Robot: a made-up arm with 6 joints.
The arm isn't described. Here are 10 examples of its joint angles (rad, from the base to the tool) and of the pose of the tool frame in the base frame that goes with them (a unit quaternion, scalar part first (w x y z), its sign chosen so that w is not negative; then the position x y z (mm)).
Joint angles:
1: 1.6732 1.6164 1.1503 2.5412 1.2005 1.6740
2: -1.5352 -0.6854 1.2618 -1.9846 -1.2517 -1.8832
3: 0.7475 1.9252 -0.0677 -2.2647 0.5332 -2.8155
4: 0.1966 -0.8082 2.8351 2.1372 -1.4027 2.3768
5: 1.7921 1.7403 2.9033 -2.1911 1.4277 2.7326
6: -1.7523 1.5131 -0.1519 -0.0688 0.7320 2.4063
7: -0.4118 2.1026 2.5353 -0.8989 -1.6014 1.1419
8: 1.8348 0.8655 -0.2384 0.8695 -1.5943 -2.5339
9: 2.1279 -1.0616 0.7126 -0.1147 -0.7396 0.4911
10: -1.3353 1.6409 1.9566 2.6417 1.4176 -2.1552
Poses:
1: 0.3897 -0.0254 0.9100 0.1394 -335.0 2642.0 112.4
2: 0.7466 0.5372 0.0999 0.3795 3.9 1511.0 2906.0
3: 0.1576 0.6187 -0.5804 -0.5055 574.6 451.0 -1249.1
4: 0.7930 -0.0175 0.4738 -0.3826 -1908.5 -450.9 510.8
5: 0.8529 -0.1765 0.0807 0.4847 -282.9 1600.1 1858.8
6: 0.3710 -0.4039 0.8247 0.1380 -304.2 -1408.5 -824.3
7: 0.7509 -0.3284 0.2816 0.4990 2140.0 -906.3 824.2
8: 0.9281 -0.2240 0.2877 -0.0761 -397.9 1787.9 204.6
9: 0.5008 0.1438 -0.4985 0.6928 819.9 -1250.3 2732.7
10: 0.8358 -0.0728 0.5435 -0.0267 634.3 -2503.5 1195.4
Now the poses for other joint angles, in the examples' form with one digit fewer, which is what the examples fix.
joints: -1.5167 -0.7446 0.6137 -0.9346 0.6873 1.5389
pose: 0.190 -0.440 -0.269 -0.836 -123 681 3122
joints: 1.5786 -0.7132 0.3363 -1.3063 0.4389 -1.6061
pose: 0.306 -0.795 -0.246 -0.463 58 -188 3068
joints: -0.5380 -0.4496 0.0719 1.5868 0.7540 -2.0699
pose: 0.968 -0.115 -0.099 0.202 661 -333 2751
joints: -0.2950 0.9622 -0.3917 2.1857 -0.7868 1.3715
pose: 0.491 0.728 -0.211 -0.430 1606 -531 -88
